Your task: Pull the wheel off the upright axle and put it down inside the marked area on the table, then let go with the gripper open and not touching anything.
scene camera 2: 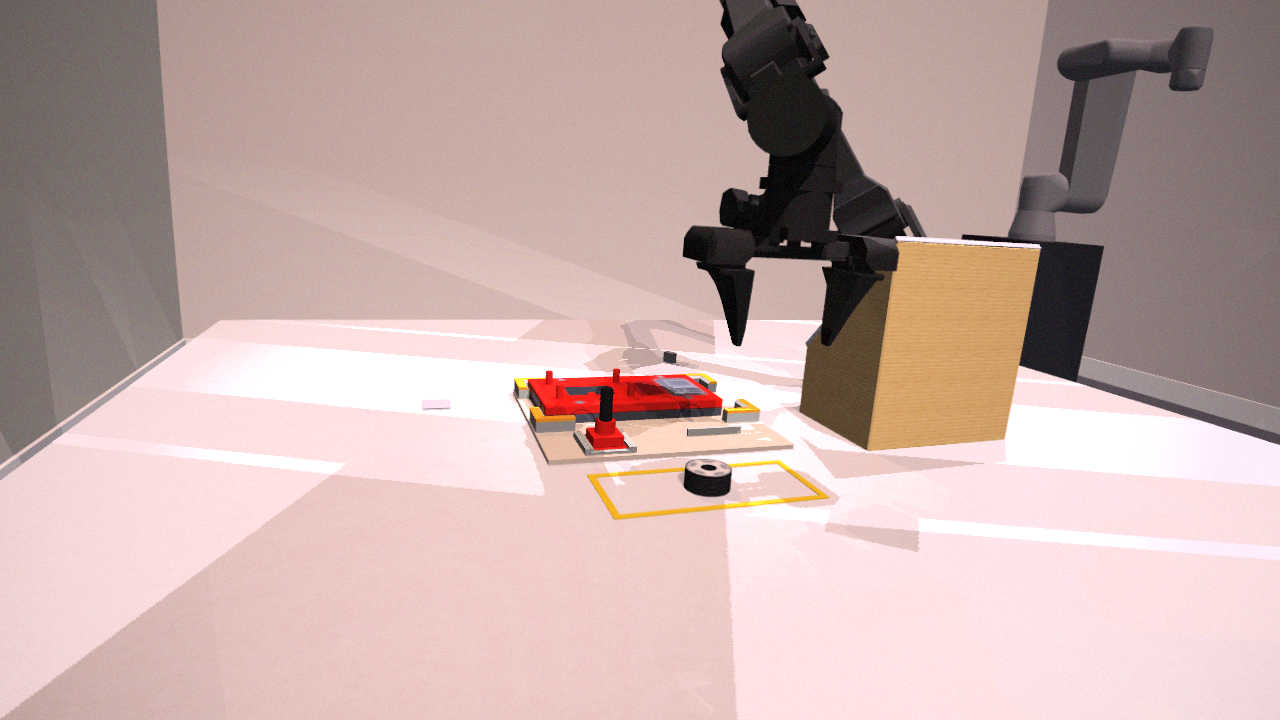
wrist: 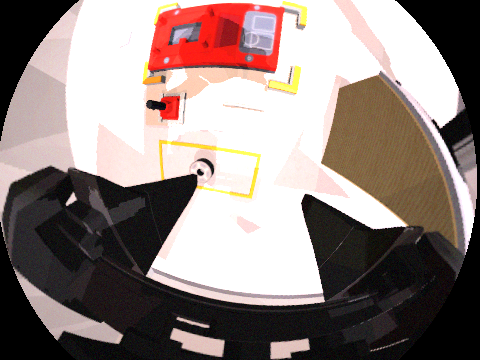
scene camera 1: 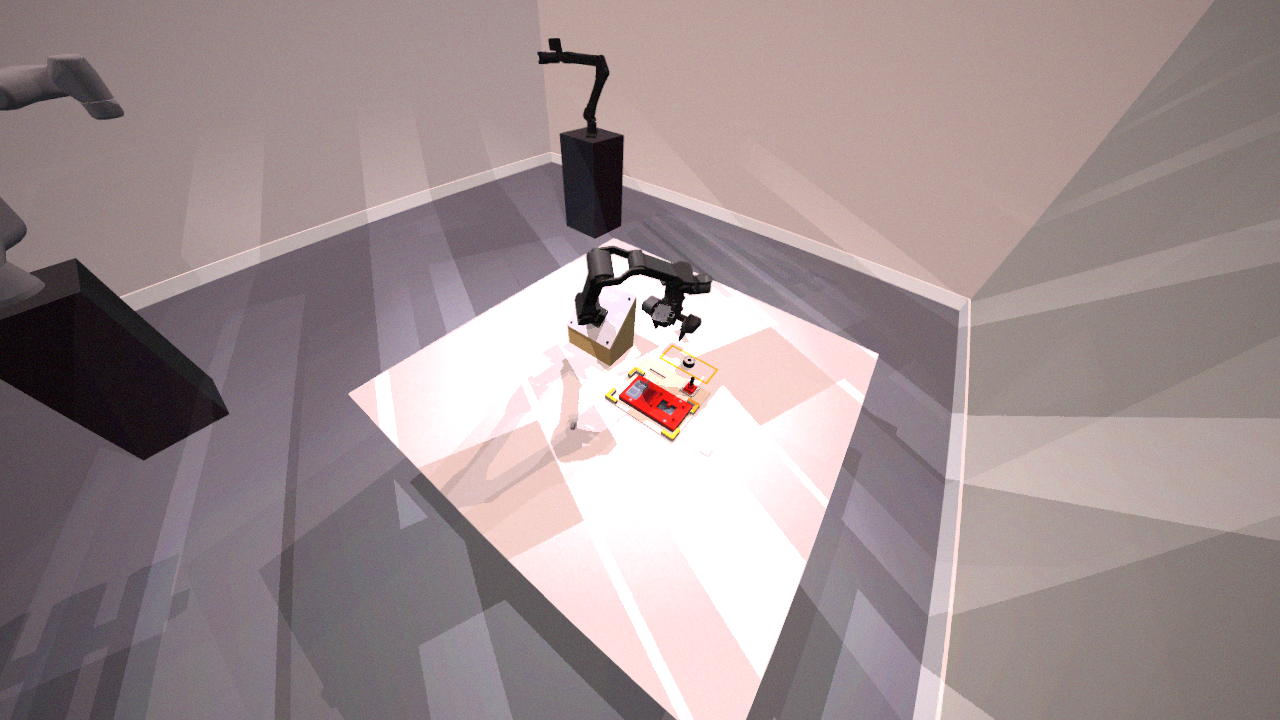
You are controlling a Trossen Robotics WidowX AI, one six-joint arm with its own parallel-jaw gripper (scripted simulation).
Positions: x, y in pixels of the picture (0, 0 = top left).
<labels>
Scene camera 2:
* my gripper: 782, 345
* red fixture plate: 656, 396
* black wheel: 710, 478
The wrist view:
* my gripper: 251, 189
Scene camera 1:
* my gripper: 668, 334
</labels>
